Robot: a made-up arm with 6 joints. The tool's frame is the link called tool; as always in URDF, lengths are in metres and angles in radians. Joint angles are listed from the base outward.
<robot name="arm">
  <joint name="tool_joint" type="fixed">
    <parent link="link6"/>
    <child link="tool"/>
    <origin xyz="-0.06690 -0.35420 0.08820" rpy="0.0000 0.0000 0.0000"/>
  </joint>
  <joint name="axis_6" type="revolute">
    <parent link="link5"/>
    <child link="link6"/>
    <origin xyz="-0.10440 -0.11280 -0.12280" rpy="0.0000 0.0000 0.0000"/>
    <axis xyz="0 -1 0"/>
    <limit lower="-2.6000" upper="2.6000"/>
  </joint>
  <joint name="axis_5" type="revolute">
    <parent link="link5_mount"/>
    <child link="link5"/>
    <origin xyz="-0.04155 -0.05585 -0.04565" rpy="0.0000 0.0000 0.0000"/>
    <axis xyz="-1 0 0"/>
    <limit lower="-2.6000" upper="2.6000"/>
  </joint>
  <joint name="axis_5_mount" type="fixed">
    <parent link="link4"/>
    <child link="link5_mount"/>
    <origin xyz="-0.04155 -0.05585 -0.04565" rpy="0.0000 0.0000 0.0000"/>
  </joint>
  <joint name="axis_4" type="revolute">
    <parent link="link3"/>
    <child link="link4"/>
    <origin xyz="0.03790 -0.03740 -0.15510" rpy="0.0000 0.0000 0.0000"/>
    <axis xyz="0 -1 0"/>
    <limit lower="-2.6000" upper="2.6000"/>
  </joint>
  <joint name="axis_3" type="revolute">
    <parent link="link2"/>
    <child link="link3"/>
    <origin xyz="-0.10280 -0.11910 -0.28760" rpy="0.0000 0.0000 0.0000"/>
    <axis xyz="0 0 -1"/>
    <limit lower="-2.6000" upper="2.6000"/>
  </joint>
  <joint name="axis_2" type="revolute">
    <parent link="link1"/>
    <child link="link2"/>
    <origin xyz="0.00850 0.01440 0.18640" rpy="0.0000 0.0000 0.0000"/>
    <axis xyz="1 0 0"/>
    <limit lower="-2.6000" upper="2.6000"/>
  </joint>
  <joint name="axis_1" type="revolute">
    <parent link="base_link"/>
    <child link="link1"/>
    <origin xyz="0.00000 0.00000 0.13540" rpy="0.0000 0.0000 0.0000"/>
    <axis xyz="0 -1 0"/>
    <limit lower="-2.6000" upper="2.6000"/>
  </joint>
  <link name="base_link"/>
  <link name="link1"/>
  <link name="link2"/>
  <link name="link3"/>
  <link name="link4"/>
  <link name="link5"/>
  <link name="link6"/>
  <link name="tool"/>
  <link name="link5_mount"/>
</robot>
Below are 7 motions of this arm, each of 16 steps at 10 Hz.
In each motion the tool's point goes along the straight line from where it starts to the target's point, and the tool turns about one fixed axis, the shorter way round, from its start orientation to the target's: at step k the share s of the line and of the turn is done. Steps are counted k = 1, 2, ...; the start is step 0. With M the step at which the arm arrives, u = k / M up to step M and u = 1 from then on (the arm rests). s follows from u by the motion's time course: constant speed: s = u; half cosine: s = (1 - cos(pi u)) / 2; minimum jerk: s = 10 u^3 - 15 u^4 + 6 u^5.
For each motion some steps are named. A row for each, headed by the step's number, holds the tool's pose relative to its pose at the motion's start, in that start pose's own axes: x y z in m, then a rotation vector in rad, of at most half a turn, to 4 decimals.
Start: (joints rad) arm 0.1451 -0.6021 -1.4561 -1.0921 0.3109 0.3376
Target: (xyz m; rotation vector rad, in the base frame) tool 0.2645 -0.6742 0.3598 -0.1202 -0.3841 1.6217
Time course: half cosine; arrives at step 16
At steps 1, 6, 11, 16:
1: -0.0006 0.0027 -0.0027 -0.0003 -0.0145 -0.0024
6: -0.0196 0.0854 -0.0870 -0.0099 -0.4662 -0.0772
11: -0.0493 0.2151 -0.2192 -0.0249 -1.1747 -0.1945
16: -0.0634 0.2766 -0.2818 -0.0321 -1.5103 -0.2501

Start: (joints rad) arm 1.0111 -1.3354 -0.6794 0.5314 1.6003 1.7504
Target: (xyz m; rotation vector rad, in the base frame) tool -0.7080 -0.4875 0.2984 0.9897 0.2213 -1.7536
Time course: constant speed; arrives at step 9
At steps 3, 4, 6, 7, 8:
3: 0.0238 0.0295 0.0271 -0.1171 -0.2717 0.1095
4: 0.0317 0.0393 0.0361 -0.1561 -0.3623 0.1460
6: 0.0476 0.0590 0.0542 -0.2342 -0.5435 0.2190
7: 0.0555 0.0688 0.0633 -0.2732 -0.6341 0.2555
8: 0.0634 0.0787 0.0723 -0.3123 -0.7246 0.2920

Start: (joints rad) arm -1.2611 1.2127 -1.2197 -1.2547 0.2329 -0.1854
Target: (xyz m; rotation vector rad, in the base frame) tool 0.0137 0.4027 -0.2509 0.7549 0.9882 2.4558
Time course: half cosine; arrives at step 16
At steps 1, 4, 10, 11, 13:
1: 0.0025 0.0013 0.0018 -0.0039 0.0048 0.0073
4: 0.0383 0.0201 0.0274 -0.0598 0.0731 0.1119
10: 0.1810 0.0950 0.1295 -0.2825 0.3453 0.5281
11: 0.2036 0.1069 0.1456 -0.3178 0.3885 0.5941
13: 0.2398 0.1258 0.1715 -0.3742 0.4574 0.6994

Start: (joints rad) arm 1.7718 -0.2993 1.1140 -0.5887 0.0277 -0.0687
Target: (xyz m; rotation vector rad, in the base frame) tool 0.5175 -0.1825 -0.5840 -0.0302 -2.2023 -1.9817
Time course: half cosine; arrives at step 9
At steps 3, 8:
3: -0.0048 0.0060 -0.0630 -0.0883 -0.4283 -0.0540
8: -0.0187 0.0233 -0.2445 -0.3425 -1.6614 -0.2094

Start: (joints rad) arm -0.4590 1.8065 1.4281 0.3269 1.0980 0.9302
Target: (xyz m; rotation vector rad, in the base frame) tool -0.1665 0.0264 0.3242 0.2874 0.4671 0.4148
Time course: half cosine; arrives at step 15
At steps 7, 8, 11, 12, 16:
7: 0.2360 -0.0057 -0.0267 -0.0196 -0.1692 0.4487
8: 0.2910 -0.0070 -0.0329 -0.0242 -0.2087 0.5535
11: 0.4398 -0.0106 -0.0497 -0.0366 -0.3154 0.8364
12: 0.4767 -0.0115 -0.0539 -0.0397 -0.3419 0.9065
16: 0.5270 -0.0128 -0.0595 -0.0439 -0.3779 1.0022

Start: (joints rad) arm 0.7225 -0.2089 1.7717 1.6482 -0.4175 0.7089
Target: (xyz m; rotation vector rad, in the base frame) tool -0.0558 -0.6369 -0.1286 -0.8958 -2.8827 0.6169
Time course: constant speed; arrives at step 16
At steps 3, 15, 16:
3: 0.0025 0.0829 -0.0636 0.2077 -0.0635 -0.1022
15: 0.0123 0.4145 -0.3179 1.0383 -0.3175 -0.5109
16: 0.0131 0.4421 -0.3390 1.1075 -0.3386 -0.5449

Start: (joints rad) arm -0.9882 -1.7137 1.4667 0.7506 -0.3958 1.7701
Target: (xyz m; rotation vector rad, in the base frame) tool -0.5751 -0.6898 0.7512 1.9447 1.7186 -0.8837
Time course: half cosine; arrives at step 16
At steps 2, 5, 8, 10, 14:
2: 0.0313 0.0049 0.0077 -0.0191 0.0109 0.0476
5: 0.1826 0.0289 0.0448 -0.1115 0.0635 0.2778
8: 0.4108 0.0650 0.1007 -0.2509 0.1430 0.6251
10: 0.5680 0.0899 0.1393 -0.3469 0.1977 0.8643
14: 0.7904 0.1250 0.1938 -0.4827 0.2750 1.2026

